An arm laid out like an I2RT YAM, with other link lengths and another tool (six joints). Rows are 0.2 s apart.
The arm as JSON. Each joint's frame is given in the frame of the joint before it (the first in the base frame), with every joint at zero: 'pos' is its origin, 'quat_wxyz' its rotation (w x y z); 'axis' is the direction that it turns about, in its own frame. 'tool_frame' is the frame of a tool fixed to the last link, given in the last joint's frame.
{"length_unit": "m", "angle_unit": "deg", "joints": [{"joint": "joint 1", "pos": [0.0, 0.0, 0.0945], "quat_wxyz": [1.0, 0.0, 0.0, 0.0], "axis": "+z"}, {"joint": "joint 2", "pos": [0.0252, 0.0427, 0.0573], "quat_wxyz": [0.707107, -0.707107, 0.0, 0.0], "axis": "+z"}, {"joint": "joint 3", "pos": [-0.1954, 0.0, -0.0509], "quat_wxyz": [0.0, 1.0, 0.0, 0.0], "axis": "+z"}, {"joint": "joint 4", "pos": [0.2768, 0.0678, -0.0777], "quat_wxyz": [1.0, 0.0, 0.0, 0.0], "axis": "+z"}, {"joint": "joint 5", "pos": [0.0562, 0.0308, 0.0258], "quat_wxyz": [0.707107, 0.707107, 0.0, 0.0], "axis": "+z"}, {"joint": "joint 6", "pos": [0.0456, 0.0, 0.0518], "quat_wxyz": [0.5, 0.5, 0.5, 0.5], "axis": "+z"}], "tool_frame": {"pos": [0.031, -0.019, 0.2], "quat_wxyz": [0.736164, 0.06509, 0.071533, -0.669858]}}
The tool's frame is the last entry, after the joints.
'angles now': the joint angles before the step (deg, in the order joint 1, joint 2, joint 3, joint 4, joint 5, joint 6). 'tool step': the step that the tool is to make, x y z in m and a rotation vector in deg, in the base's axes. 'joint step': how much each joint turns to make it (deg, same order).
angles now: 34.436, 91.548, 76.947, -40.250, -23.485, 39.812
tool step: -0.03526, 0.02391, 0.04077, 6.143, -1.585, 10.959
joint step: 0.022, -4.676, 0.002, -3.366, -9.792, -7.300
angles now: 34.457, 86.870, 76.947, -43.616, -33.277, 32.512
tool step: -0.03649, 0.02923, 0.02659, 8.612, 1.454, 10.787
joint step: -0.482, -0.152, -0.020, -0.111, -13.093, -5.640
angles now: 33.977, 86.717, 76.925, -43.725, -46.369, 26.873
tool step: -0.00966, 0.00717, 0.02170, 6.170, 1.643, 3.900
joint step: -2.143, 0.000, 0.000, 0.503, -8.482, -1.902
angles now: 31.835, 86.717, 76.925, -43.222, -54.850, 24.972
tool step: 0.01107, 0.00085, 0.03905, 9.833, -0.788, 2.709
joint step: -4.677, 0.000, 0.000, 4.615, -10.994, -1.069
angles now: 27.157, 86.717, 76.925, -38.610, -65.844, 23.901
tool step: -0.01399, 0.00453, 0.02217, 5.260, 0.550, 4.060
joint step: -0.547, 0.002, 0.004, 1.721, -6.755, -0.179
